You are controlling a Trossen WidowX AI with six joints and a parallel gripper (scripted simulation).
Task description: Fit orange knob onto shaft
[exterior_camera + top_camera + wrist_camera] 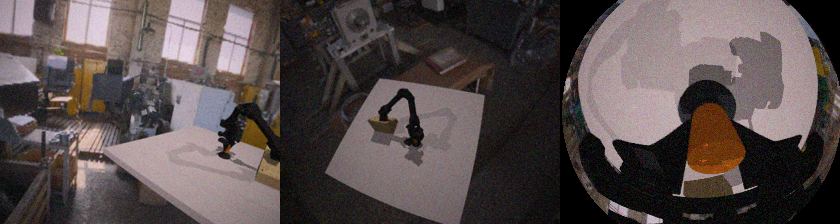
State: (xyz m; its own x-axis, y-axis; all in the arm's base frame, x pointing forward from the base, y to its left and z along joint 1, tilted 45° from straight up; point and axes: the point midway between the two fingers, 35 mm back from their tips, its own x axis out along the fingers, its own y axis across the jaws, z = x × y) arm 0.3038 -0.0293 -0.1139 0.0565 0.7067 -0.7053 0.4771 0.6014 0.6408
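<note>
The round dark pedestal is 2 cm below my gripper tip. Also, from my gripper tip: orange knob 3 cm above.
</note>
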